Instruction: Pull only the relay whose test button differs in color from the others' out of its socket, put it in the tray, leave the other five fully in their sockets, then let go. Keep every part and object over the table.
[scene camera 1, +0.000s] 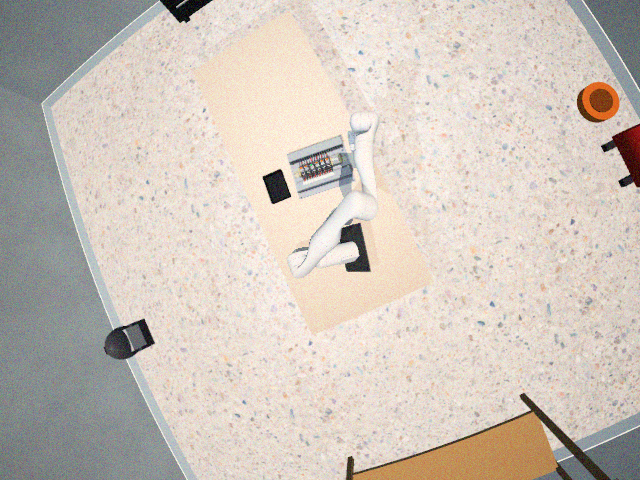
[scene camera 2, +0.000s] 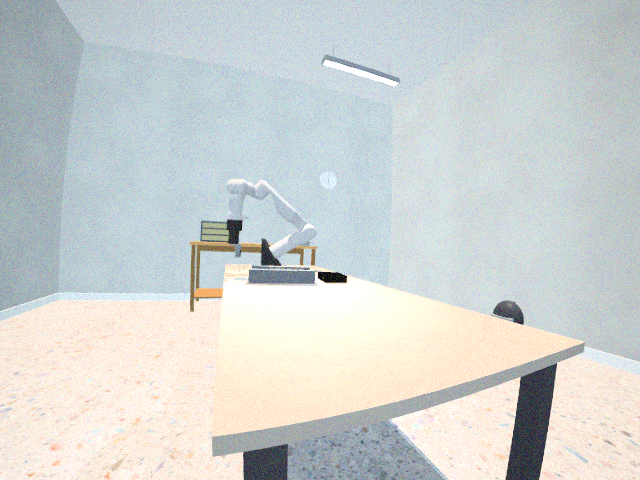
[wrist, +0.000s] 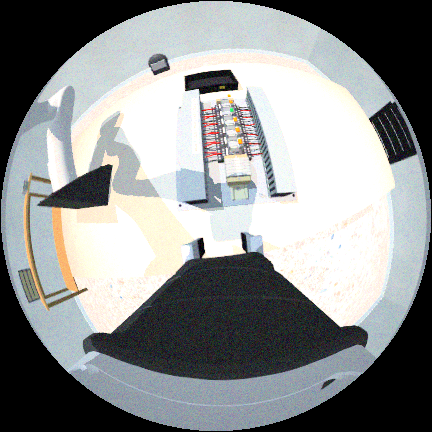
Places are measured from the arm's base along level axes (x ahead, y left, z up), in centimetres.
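Where they show: gripper, fingertip midpoint: (scene camera 2: 237, 257) (wrist: 222, 242); arm's base, link origin: (scene camera 1: 353, 250) (scene camera 2: 272, 253) (wrist: 65, 183).
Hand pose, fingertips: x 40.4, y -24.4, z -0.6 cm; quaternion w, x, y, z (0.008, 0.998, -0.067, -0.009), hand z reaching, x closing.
Observation:
Things, the pixels of their top centre, and the offset from my fingertips. Level surfaces: height alone.
- relay with the green test button, top centre: (wrist: 228, 109) dx +8.1, dy +24.5, dz -3.5 cm
- nearest relay, top centre: (wrist: 235, 140) dx +6.8, dy +16.0, dz -3.7 cm
- black tray, top centre: (wrist: 209, 76) (scene camera 2: 331, 273) (scene camera 1: 275, 186) dx +9.0, dy +47.1, dz -7.1 cm
- beige end block, top centre: (wrist: 238, 173) dx +5.8, dy +10.4, dz -6.0 cm
- table, surface height: dz -10.7 cm
Six relays stand in one row on the grey panel (scene camera 1: 293, 160) (scene camera 2: 281, 276) (wrist: 191, 145). In the wrist view, the relay with the green test button (wrist: 231, 110) is third from the tray end; the others, such as the nearest relay (wrist: 240, 141), have orange buttons. Their exact seating depth is too small to tell. The black tray (scene camera 1: 277, 186) (scene camera 2: 332, 277) (wrist: 199, 86) lies beyond the panel's far end in the wrist view; no relay shows in it. My gripper (wrist: 222, 242) (scene camera 2: 237, 250) is open and empty, raised above the table off the panel's end opposite the tray.
A beige end block (wrist: 239, 175) stands at the row's near end, with wiring along both sides of the relays and raised ducts (wrist: 270, 150) outside it. The arm's black base (scene camera 1: 363, 253) (wrist: 82, 192) stands on the table (scene camera 1: 258, 87) (scene camera 2: 361, 341). The long table edge is near the gripper.

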